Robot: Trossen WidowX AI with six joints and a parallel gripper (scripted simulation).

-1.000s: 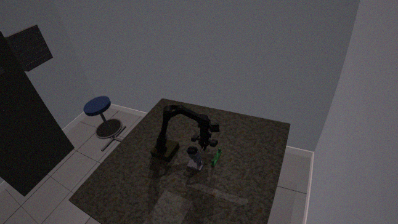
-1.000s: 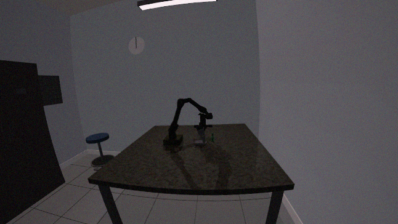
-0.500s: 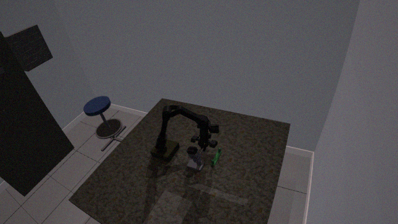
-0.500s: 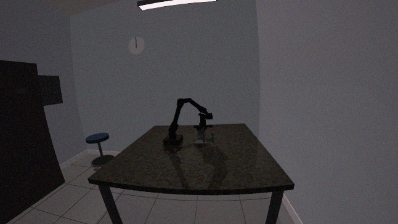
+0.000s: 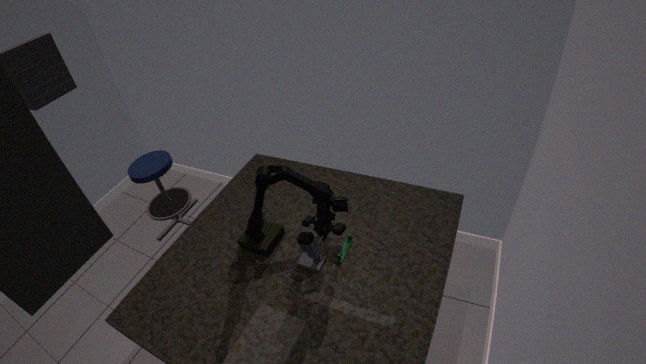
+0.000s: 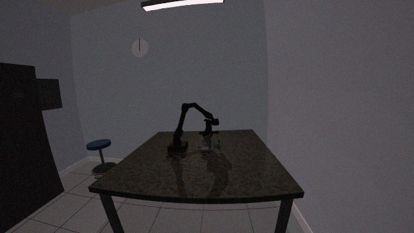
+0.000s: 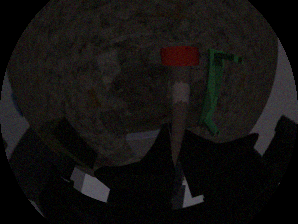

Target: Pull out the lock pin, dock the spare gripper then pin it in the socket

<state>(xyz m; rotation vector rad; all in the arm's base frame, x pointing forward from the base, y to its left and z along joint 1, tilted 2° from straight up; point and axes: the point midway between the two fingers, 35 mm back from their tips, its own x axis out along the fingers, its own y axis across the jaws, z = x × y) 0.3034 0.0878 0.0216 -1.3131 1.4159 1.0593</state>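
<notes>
The grey mount is 2 cm behind my gripper tip and 9 cm to the right of it. Round my gripper tip: spare gripper: 2 cm behind, 9 cm to the right, 8 cm above; green bracket: 9 cm ahead, 1 cm to the left, 2 cm below.
</notes>
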